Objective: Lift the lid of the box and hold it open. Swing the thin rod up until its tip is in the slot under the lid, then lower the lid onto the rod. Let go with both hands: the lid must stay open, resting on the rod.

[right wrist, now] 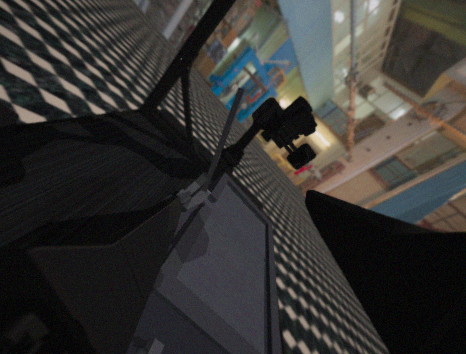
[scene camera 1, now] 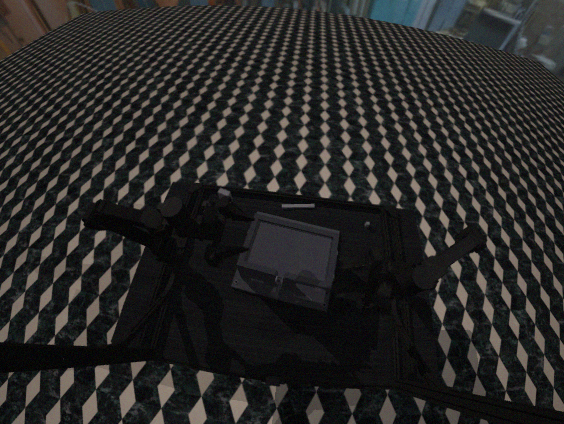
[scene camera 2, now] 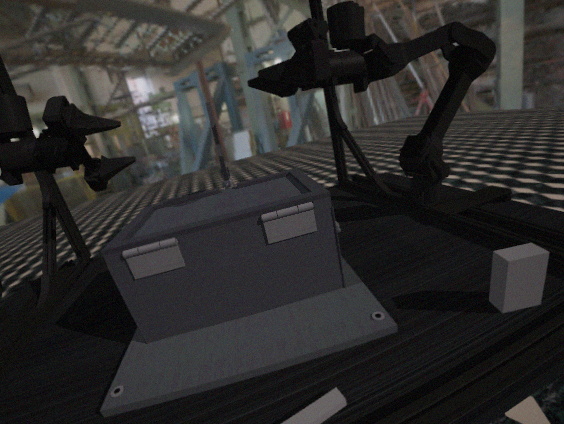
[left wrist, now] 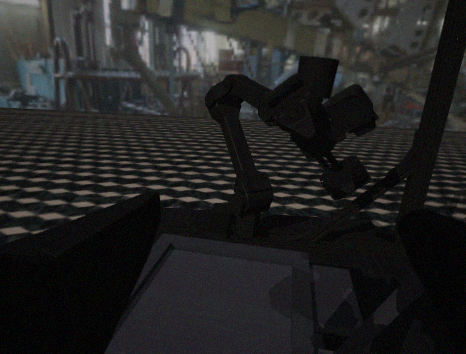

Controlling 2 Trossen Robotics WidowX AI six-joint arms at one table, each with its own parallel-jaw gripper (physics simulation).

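Pixels of known places: left gripper, fingertip midpoint: [right wrist: 294, 144] [scene camera 1: 251, 233] [scene camera 2: 252, 79] [left wrist: 278, 210]; right gripper, fingertip midpoint: [right wrist: 242, 199] [scene camera 1: 338, 282] [scene camera 2: 128, 142] [left wrist: 332, 165]; left arm's base, link origin: [right wrist: 215, 169] [scene camera 1: 172, 257] [scene camera 2: 427, 200]; right arm's base, link origin: [scene camera 2: 0, 345] [left wrist: 247, 232].
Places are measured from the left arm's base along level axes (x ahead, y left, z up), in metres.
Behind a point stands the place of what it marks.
Observation:
The grey box [scene camera 1: 255, 282] @(x 0.349, y -0.044, z -0.007 m) [scene camera 2: 225, 280] @(x 0.489, y 0.144, z 0.062 m) sits with its lid [scene camera 1: 292, 250] @(x 0.470, y 0.044, z 0.144 m) [scene camera 2: 225, 202] @(x 0.455, y 0.043, z 0.144 m) [left wrist: 220, 300] @(x 0.512, y 0.032, z 0.144 m) [right wrist: 225, 255] @(x 0.514, y 0.016, z 0.144 m) down and closed. The thin rod [scene camera 2: 220, 155] @(x 0.433, y -0.087, z 0.209 m) [right wrist: 224, 140] @(x 0.435, y -0.107, z 0.250 m) stands up from a small bracket [scene camera 1: 278, 279] @(x 0.435, y -0.069, z 0.174 m) [right wrist: 192, 194] @(x 0.442, y -0.079, z 0.140 m) at the box's front, its free end in the air; the slot is hidden. My left gripper [scene camera 1: 250, 233] @(x 0.352, y 0.001, z 0.327 m) [scene camera 2: 256, 84] @(x 0.352, y 0.001, z 0.327 m) [left wrist: 278, 210] @(x 0.352, y 0.001, z 0.327 m) is open and empty, by the lid's left edge in scene camera 1 and above lid height. My right gripper [scene camera 2: 127, 141] @(x 0.593, y -0.085, z 0.276 m) [right wrist: 242, 199] @(x 0.593, y -0.085, z 0.276 m) is open and empty, above and beyond the lid's left end in scene camera 2. Its fingers are very dark in scene camera 1.
A pale bar [scene camera 1: 298, 205] @(x 0.484, y 0.327, z -0.009 m) [scene camera 2: 317, 407] @(x 0.437, y 0.318, z -0.009 m) lies behind the box in scene camera 1. A pale block [scene camera 1: 223, 192] @(x 0.152, y 0.305, z 0.057 m) [scene camera 2: 520, 277] @(x 0.164, y 0.319, z 0.030 m) stands near the left arm. A small pale knob [scene camera 1: 367, 224] @(x 0.799, y 0.263, z 0.004 m) lies at the right back. Hinges [scene camera 2: 157, 257] @(x 0.564, y 0.136, z 0.123 m) [scene camera 2: 289, 225] @(x 0.385, y 0.161, z 0.119 m) join lid and box.

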